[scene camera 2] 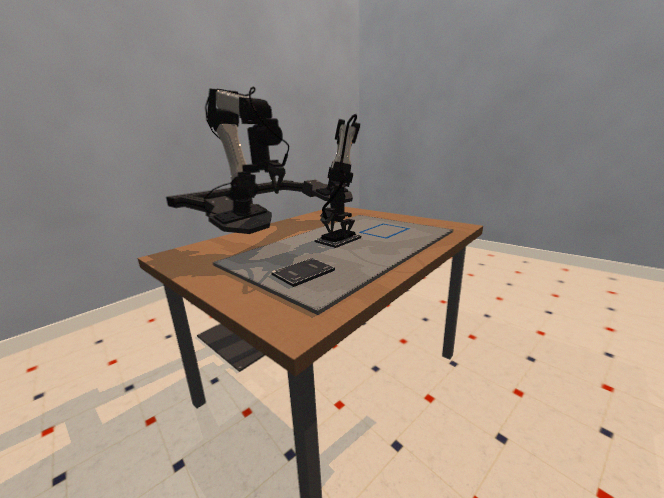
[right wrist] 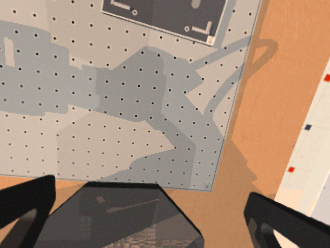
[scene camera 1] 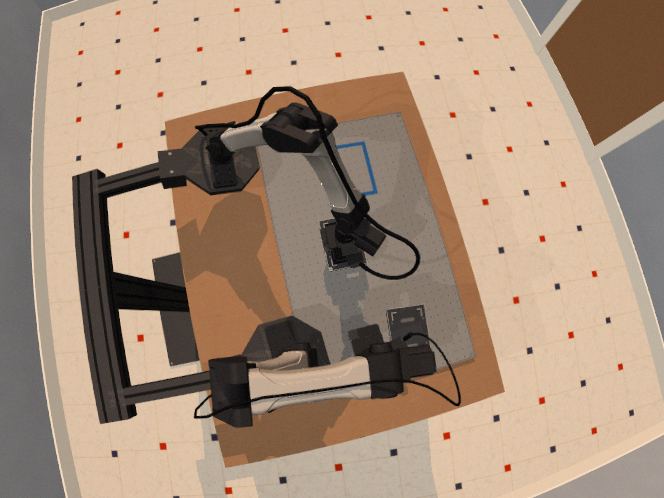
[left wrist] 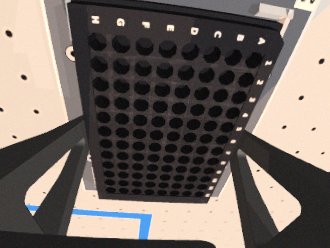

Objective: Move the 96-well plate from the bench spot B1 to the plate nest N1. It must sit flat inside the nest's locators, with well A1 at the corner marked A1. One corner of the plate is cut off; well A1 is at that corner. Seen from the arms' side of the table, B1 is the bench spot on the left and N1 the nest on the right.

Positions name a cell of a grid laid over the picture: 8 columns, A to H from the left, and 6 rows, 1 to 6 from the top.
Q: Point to a black 96-well plate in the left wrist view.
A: At E4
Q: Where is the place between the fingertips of my left gripper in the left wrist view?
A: D4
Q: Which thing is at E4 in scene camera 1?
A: My right gripper.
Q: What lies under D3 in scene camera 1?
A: My left gripper.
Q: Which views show my right gripper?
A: Scene camera 2, the right wrist view and scene camera 1 only.
